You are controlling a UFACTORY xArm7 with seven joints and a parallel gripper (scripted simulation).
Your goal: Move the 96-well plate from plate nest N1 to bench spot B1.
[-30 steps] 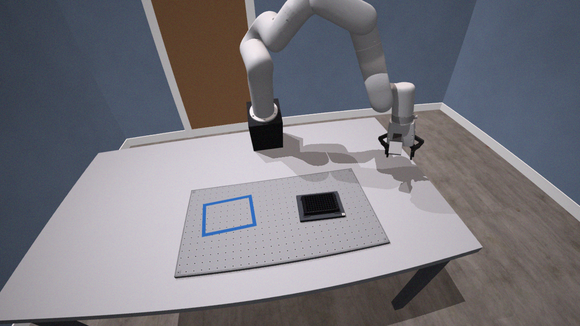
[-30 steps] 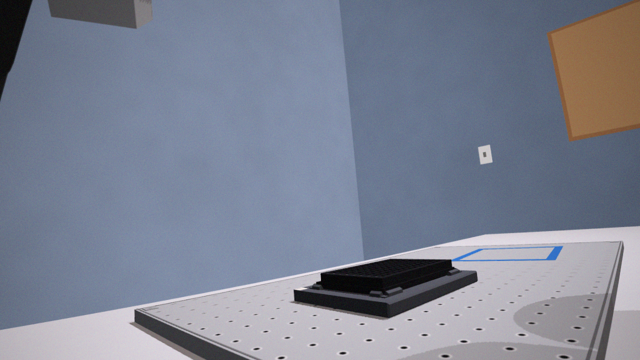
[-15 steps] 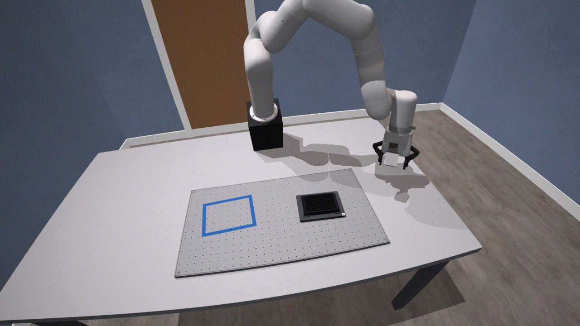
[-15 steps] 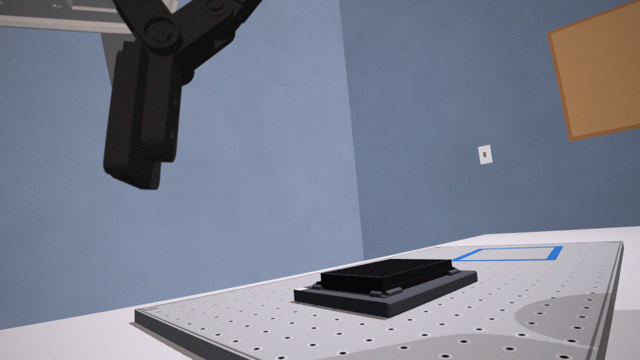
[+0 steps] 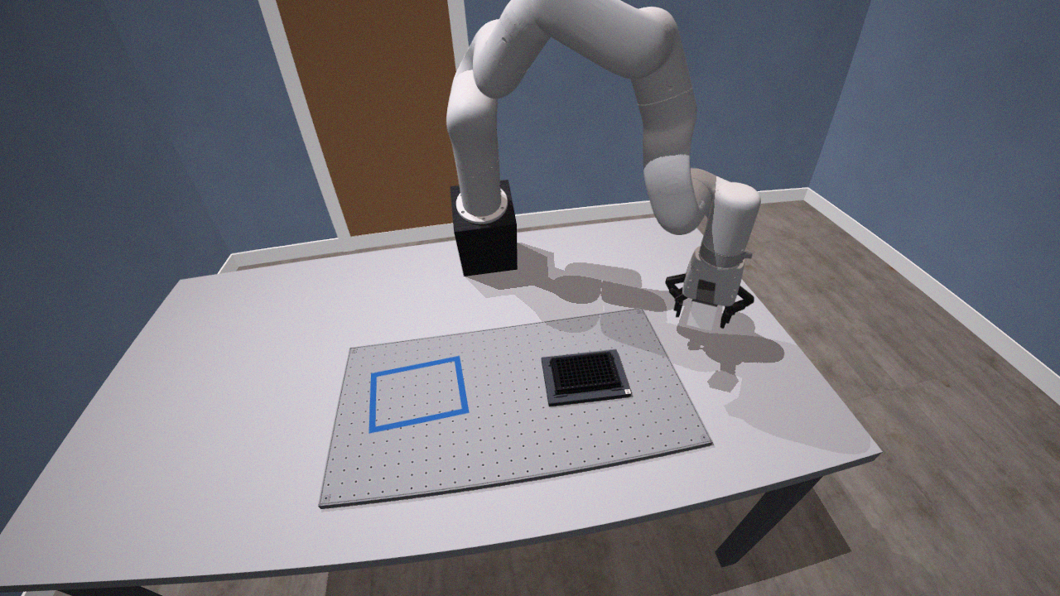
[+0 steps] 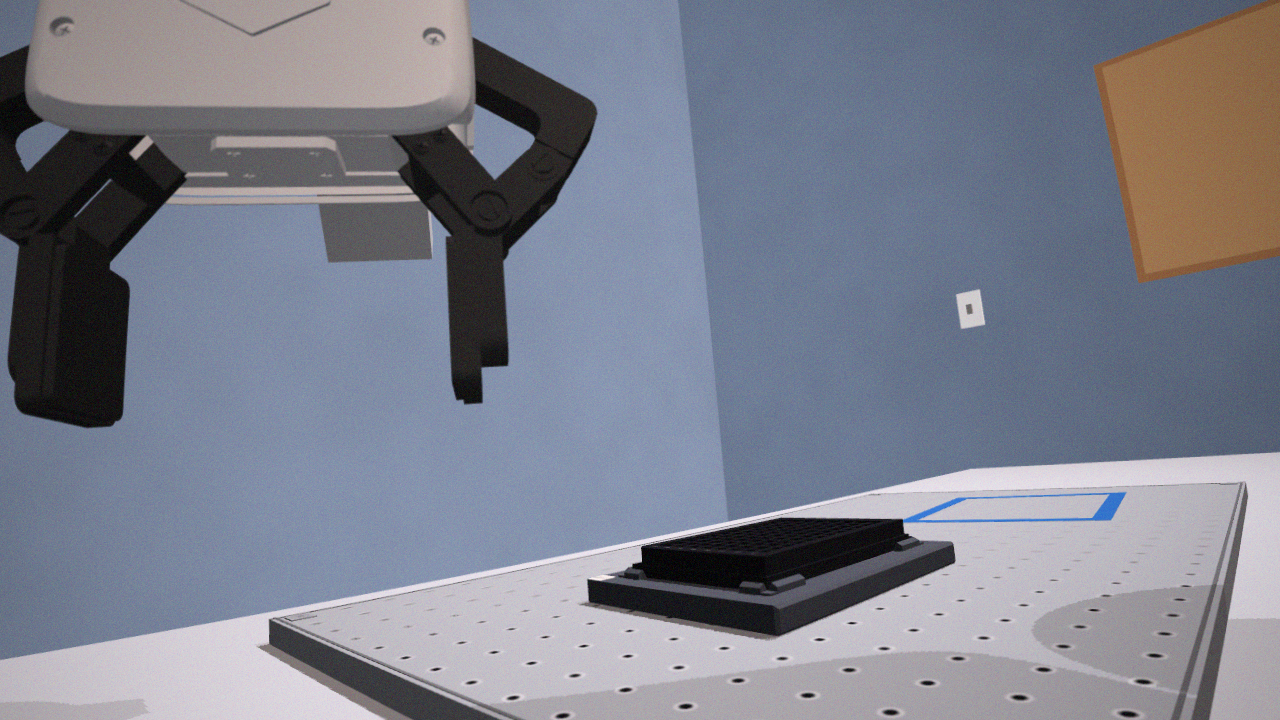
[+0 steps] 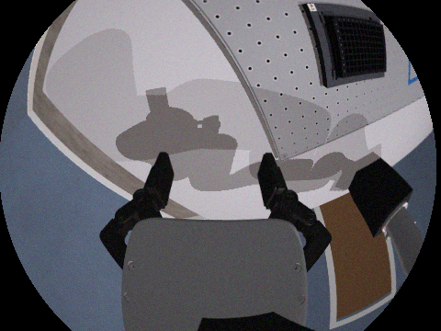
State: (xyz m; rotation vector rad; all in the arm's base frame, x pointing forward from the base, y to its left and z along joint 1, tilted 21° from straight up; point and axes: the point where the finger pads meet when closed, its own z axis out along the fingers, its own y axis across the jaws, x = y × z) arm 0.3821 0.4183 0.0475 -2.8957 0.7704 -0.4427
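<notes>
Right now my hand is 250 mm to the left of the black 96-well plate, 80 mm above it and 40 mm short of it. From my hand the other things lie so: dark plate nest N1: 250 mm to the right, 90 mm below, 40 mm ahead; label: 180 mm to the right, 100 mm ahead, 90 mm below.
</notes>
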